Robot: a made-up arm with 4 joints. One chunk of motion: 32 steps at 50 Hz.
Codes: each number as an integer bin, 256 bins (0 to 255) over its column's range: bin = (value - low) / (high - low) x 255, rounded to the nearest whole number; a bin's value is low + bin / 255 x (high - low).
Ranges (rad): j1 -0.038..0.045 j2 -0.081..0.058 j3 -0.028..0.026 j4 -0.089..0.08
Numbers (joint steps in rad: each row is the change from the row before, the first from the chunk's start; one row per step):
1: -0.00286 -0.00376 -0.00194 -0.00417
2: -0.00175 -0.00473 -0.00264 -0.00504
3: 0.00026 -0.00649 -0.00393 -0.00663
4: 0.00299 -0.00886 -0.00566 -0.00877
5: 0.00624 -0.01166 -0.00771 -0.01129
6: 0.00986 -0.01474 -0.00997 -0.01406
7: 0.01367 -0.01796 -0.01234 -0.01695
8: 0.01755 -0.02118 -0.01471 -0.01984
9: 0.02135 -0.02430 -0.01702 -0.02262
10: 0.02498 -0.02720 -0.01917 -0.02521
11: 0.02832 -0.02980 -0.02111 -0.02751
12: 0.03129 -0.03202 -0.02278 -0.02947
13: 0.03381 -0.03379 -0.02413 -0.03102
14: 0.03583 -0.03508 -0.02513 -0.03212
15: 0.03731 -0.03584 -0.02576 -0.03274
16: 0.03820 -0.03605 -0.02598 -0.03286
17: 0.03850 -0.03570 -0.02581 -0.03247
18: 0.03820 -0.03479 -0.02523 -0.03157
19: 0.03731 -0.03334 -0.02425 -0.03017
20: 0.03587 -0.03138 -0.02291 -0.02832
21: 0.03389 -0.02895 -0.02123 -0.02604
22: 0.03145 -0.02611 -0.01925 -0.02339
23: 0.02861 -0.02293 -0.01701 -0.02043
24: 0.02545 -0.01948 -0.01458 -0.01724
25: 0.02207 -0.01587 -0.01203 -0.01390
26: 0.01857 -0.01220 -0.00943 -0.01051
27: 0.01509 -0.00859 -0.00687 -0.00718
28: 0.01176 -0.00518 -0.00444 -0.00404
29: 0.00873 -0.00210 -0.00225 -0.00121
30: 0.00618 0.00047 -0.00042 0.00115
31: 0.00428 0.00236 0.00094 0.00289
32: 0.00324 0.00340 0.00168 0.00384
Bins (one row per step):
1: 108 142 123 128
2: 111 140 120 127
3: 118 137 114 124
4: 126 132 105 121
5: 136 127 96 117
6: 147 122 85 113
7: 159 116 74 109
8: 171 110 63 104
9: 182 104 52 100
10: 193 99 42 96
11: 204 94 33 93
12: 213 90 25 90
13: 221 87 18 87
14: 227 84 14 86
15: 231 83 11 85
16: 234 82 10 85
17: 235 83 10 85
18: 234 85 13 87
19: 231 87 18 89
20: 227 91 24 92
21: 221 95 32 95
22: 213 101 41 99
23: 205 107 52 103
24: 195 113 63 108
25: 185 119 75 113
26: 174 126 88 118
27: 163 133 100 123
28: 153 139 111 128
29: 144 145 122 132
30: 136 149 130 136
31: 130 153 137 139
32: 127 155 140 140

